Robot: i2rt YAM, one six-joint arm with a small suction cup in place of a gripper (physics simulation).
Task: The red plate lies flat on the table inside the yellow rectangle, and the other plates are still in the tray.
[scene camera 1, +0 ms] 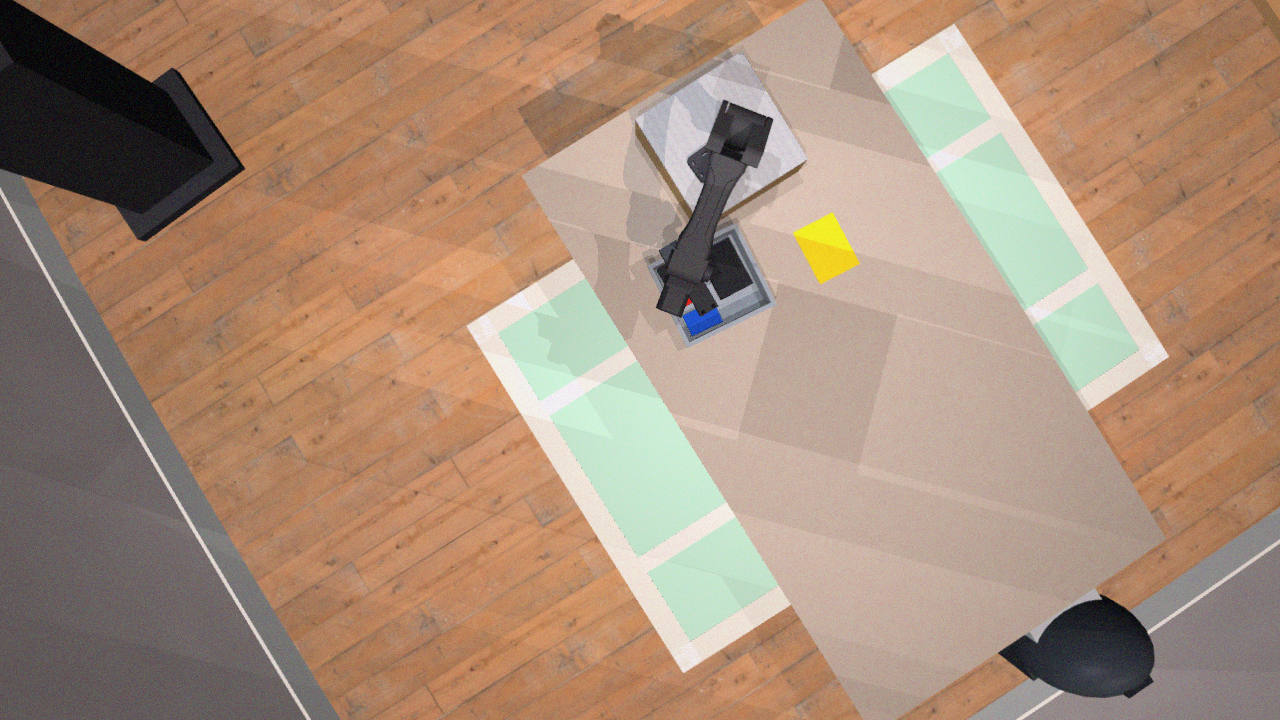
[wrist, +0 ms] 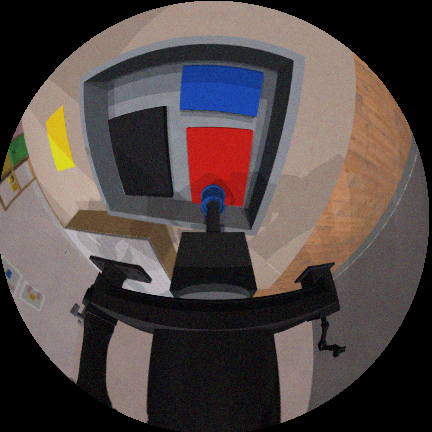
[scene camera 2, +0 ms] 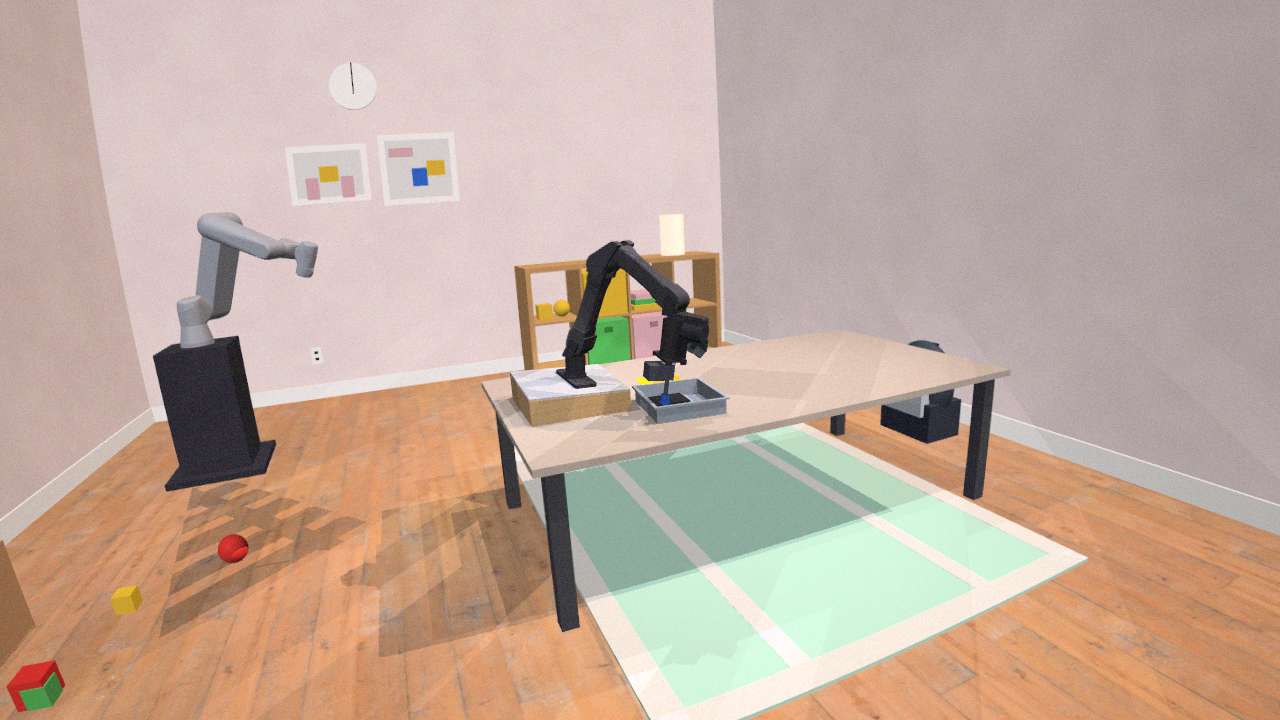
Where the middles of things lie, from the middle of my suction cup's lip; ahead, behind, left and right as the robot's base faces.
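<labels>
Measured from my suction cup: the red plate (wrist: pixel 216 155), 2 cm ahead and 4 cm below; the black plate (scene camera 1: pixel 729 275), 5 cm ahead, 11 cm to the left and 4 cm below; the grey tray (scene camera 1: pixel 757 297), 7 cm ahead, 5 cm to the left and 2 cm below; the blue plate (wrist: pixel 234 89), 12 cm ahead, 2 cm to the right and 4 cm below.
</labels>
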